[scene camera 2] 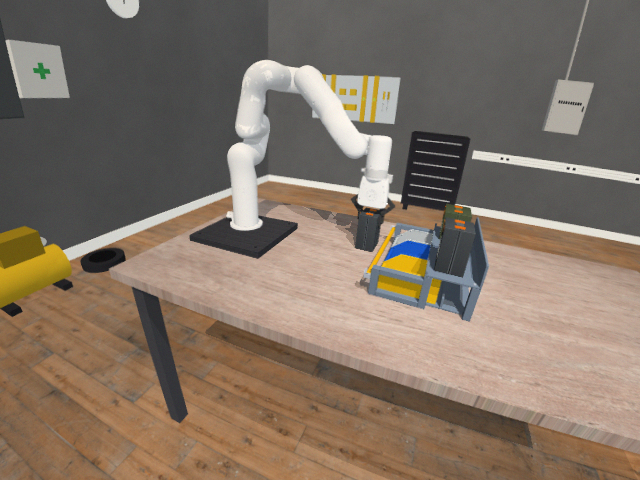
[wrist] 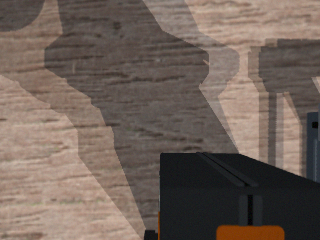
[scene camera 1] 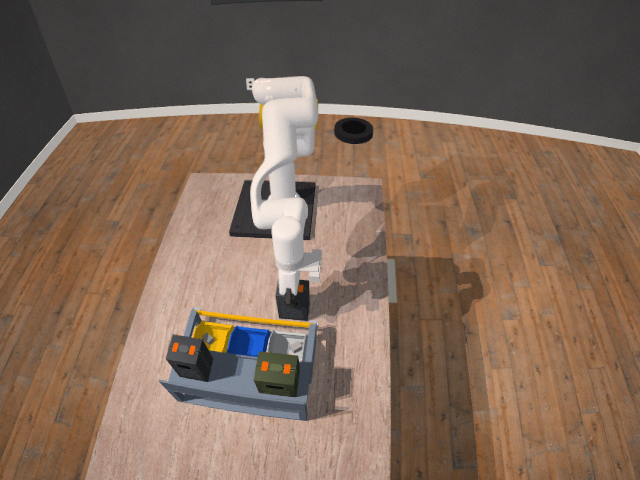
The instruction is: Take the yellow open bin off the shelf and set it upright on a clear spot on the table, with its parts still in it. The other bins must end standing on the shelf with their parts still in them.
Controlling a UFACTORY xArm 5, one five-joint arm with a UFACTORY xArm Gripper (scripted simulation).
Labels:
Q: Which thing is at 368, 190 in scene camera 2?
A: My gripper.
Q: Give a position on an olive case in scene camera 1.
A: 275, 374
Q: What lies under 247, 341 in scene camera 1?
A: A blue bin.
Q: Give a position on a dark case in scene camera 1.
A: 301, 312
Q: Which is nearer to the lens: the yellow open bin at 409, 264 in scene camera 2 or the dark case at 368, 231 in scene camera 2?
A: The yellow open bin.

